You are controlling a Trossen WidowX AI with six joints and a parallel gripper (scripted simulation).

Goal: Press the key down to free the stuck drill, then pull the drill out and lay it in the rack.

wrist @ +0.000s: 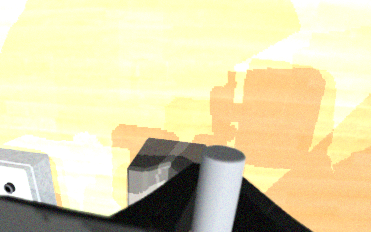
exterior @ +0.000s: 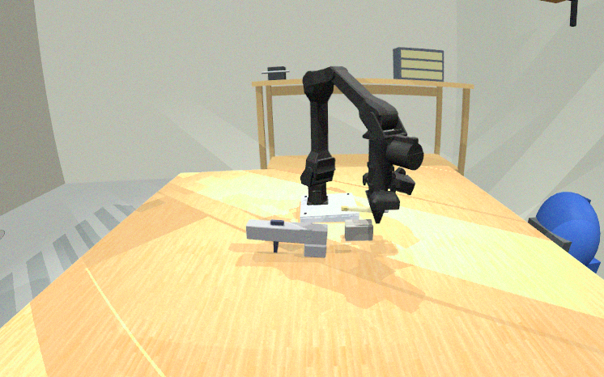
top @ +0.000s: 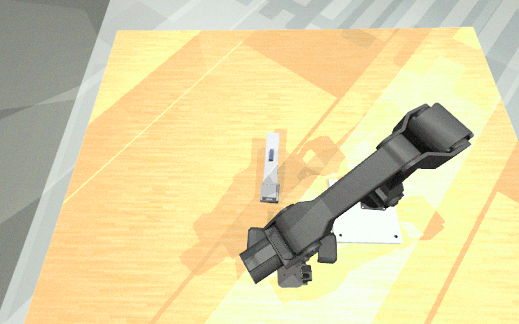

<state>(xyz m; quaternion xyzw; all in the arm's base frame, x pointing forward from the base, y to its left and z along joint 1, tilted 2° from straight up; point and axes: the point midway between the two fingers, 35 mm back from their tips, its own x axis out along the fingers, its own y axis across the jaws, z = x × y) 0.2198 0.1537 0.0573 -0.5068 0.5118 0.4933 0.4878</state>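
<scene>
Right now my gripper tip is 4 cm to the left of the drill and 4 cm below it. Also, from my gripper tip: grey rack: 4 cm to the right, 3 cm below, 2 cm behind; then dark key: 24 cm to the right, 5 cm ahead; then grey housing: 21 cm to the right, 5 cm ahead.
</scene>
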